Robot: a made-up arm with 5 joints.
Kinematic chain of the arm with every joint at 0, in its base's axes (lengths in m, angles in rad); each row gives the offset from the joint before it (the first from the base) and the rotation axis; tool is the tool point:
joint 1: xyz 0 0 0.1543 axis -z
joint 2: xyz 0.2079 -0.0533 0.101 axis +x
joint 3: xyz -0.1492 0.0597 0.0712 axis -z
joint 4: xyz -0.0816 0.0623 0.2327 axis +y
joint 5: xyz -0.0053 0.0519 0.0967 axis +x
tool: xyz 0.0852 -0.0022 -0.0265
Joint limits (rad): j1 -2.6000..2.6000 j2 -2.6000..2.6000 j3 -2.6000..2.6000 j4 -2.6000..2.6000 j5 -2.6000..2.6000
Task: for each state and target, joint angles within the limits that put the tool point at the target. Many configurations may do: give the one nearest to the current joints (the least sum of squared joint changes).
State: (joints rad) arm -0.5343 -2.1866 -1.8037 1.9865 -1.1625
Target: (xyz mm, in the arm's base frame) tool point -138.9 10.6 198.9
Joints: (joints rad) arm -1.2993 -1.7791 -1.6876 1.9634 -1.0377
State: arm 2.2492 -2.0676 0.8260 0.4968 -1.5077
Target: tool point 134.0 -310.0 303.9
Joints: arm 2.2648 -1.2290 1.0379 0.5122 -1.5457
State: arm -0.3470 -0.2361 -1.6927 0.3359 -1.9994
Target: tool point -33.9 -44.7 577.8
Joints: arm -0.3014 0.1655 -1.9703 0.8595 -1.9790
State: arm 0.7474 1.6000 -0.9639 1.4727 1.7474
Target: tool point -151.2 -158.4 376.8
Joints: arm 0.3630 1.2293 -1.2888 2.1300 1.9624
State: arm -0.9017 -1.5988 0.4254 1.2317 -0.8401
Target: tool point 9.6 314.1 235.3
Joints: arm -0.4217 -1.2749 0.5978 0.7002 -0.9256
